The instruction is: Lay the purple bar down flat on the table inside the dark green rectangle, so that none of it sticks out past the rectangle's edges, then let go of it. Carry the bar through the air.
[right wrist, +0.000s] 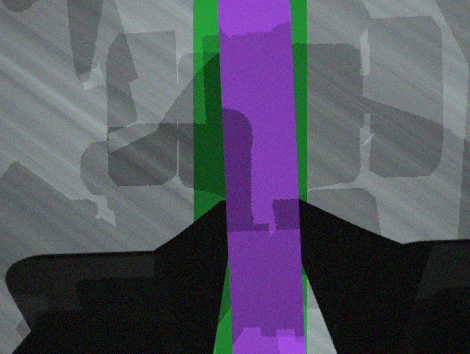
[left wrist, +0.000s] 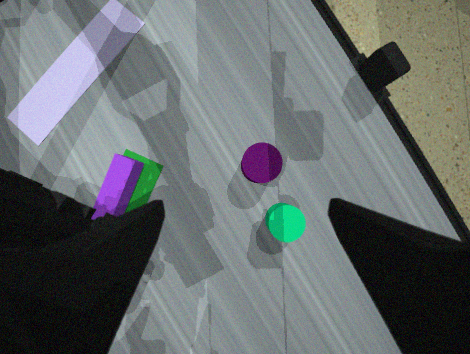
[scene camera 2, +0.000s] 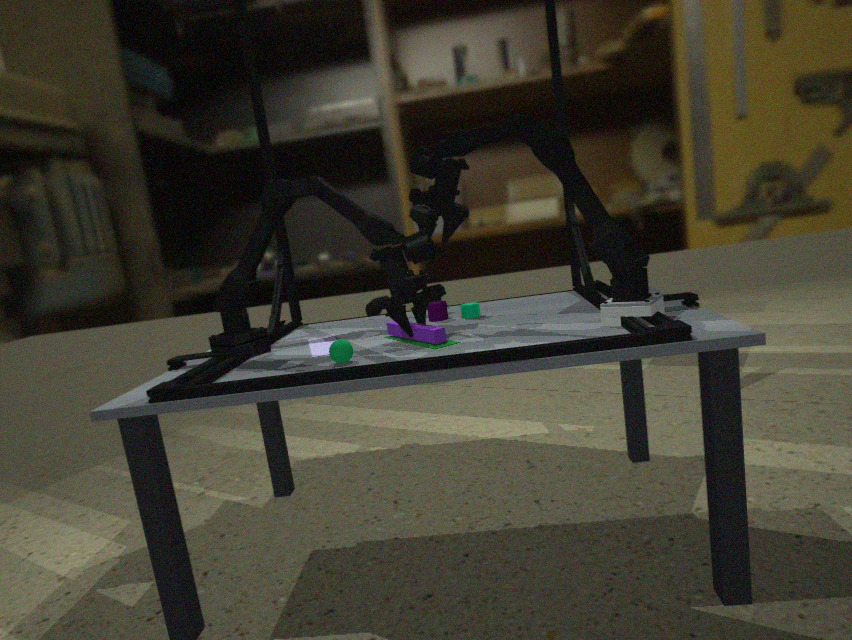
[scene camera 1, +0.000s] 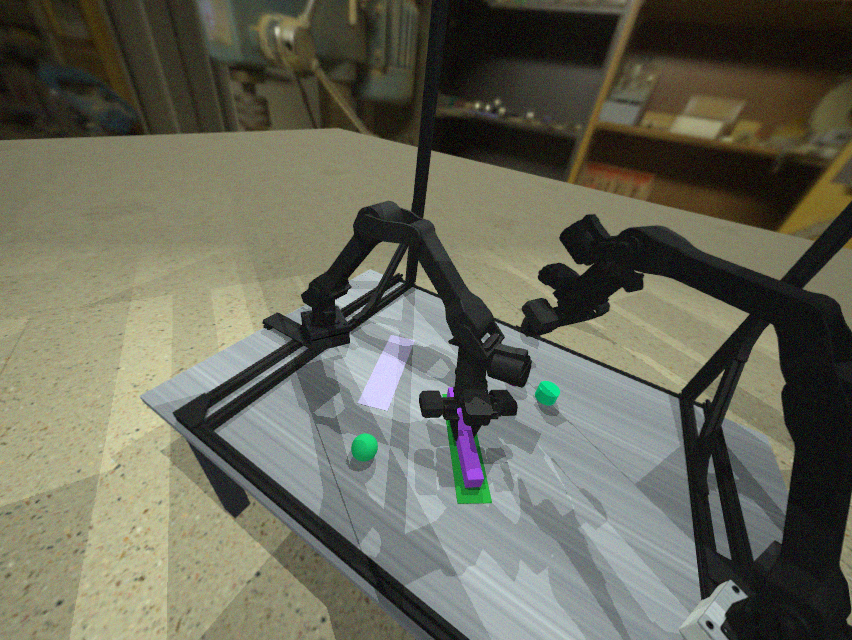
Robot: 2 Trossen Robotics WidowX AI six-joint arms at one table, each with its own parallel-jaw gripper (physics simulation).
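Frame: origin at the left arm's base, x ahead, y left, z up, level; metres.
Seen in the pictures: left gripper, fingertip midpoint: (left wrist: 246, 206); right gripper, fingertip midpoint: (right wrist: 258, 207) (scene camera 2: 418, 335) (scene camera 1: 463, 439); left arm's base, origin of the base link: (scene camera 2: 631, 298); right arm's base, origin of the base link: (scene camera 2: 237, 332) (scene camera 1: 324, 318).
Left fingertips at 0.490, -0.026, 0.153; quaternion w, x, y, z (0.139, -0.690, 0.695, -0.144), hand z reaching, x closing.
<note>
Offsets run from my left fingertips to a thing's middle, as dx, dy, dz. "pt": to the spot under its first point.
The purple bar {-0.048, +0.194, -0.180} (scene camera 1: 469, 454) (scene camera 2: 427, 333) (left wrist: 116, 180) (right wrist: 260, 125) is roughly level, low over the dark green rectangle (scene camera 1: 475, 497) (scene camera 2: 444, 344) (left wrist: 150, 175) (right wrist: 207, 150) and nearly in line with it. In the right wrist view green shows along both long sides of the bar. A small gap seems to show under the bar. My right gripper (scene camera 1: 466, 432) (scene camera 2: 416, 328) (right wrist: 258, 207) is shut on the bar and hides part of it in scene camera 1. My left gripper (scene camera 1: 535, 297) (scene camera 2: 436, 235) (left wrist: 246, 206) is open and empty, high above the table.
A pale lavender rectangle {pt +0.181, +0.262, -0.199} (scene camera 1: 387, 372) (scene camera 2: 320, 346) (left wrist: 65, 85) and a green ball {+0.001, +0.388, -0.176} (scene camera 1: 364, 447) (scene camera 2: 340, 351) lie left of the bar in scene camera 1. A teal cylinder {-0.043, -0.064, -0.184} (scene camera 1: 547, 393) (scene camera 2: 470, 310) (left wrist: 286, 223) stands near a dark purple cylinder {+0.039, -0.030, -0.177} (scene camera 2: 437, 311) (left wrist: 261, 163).
</note>
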